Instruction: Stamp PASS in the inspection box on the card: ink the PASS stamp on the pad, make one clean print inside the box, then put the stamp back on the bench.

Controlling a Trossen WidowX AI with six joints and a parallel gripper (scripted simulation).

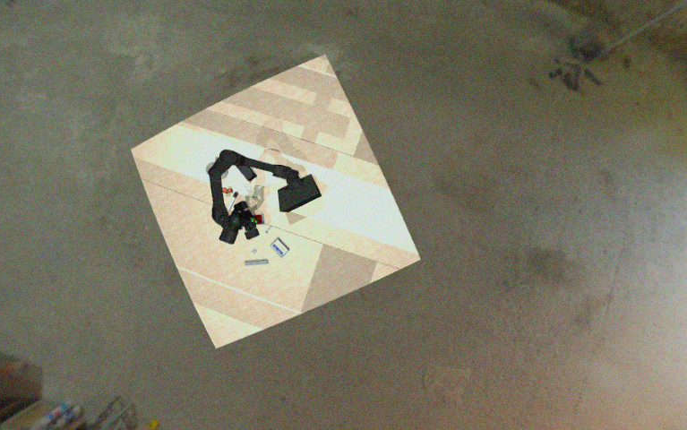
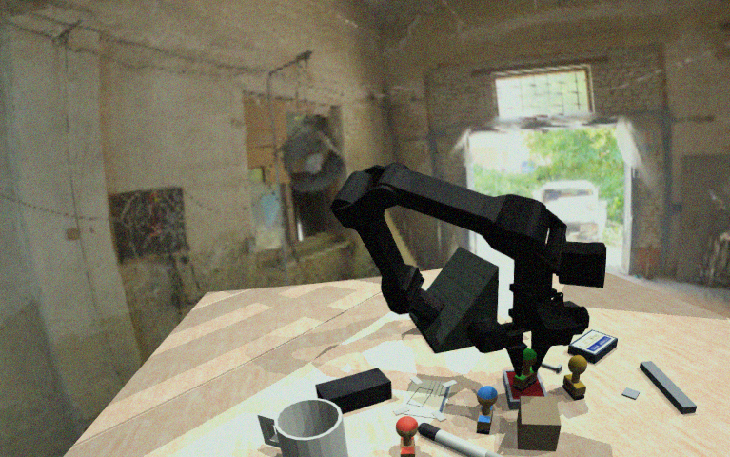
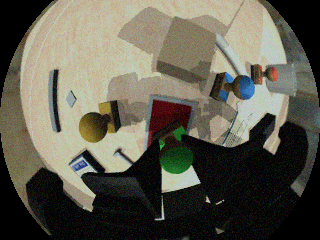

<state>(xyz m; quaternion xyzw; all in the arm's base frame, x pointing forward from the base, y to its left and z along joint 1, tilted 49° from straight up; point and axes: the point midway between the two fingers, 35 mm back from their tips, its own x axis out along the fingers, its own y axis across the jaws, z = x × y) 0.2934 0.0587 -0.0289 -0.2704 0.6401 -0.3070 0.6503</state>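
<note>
My gripper tip is right at the green-knobbed stamp. Also, from my gripper tip: wooden block (100 mm ahead, 40 mm to the right, 10 mm below); then red ink pad (30 mm below); then yellow-knobbed stamp (40 mm ahead, 70 mm to the left, 20 mm below).
</note>
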